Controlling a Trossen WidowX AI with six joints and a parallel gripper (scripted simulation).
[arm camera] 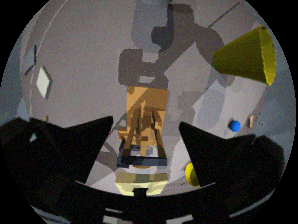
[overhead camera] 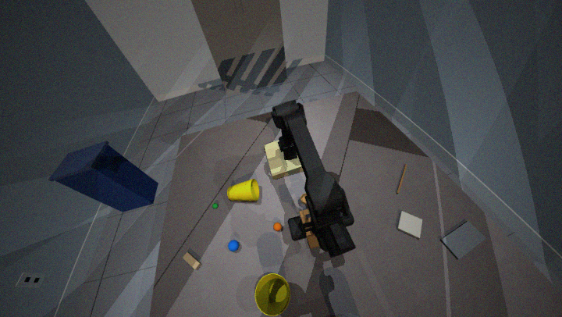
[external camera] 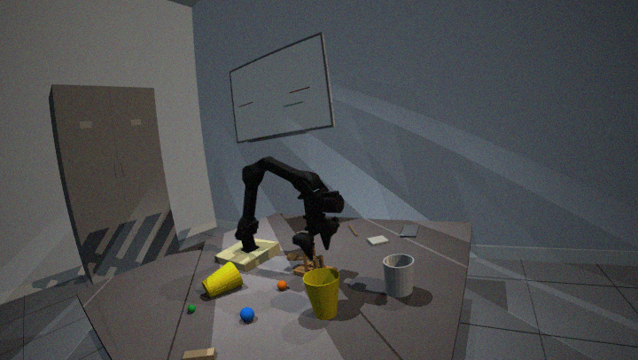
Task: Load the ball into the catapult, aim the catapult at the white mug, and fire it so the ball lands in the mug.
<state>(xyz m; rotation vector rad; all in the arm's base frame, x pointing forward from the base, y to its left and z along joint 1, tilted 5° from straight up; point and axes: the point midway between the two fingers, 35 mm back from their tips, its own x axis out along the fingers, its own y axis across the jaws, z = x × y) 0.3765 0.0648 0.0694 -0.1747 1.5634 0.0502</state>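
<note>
Right now the orange ball is 4 cm behind my gripper tip, 15 cm to the right of it and 6 cm below it. From my gripper tip the other things lie so: blue ball: 1 cm ahead, 32 cm to the right, 6 cm below; white mug: 28 cm ahead, 5 cm to the left, 5 cm below; wooden catapult: 7 cm behind, 1 cm to the left, 3 cm below.
</note>
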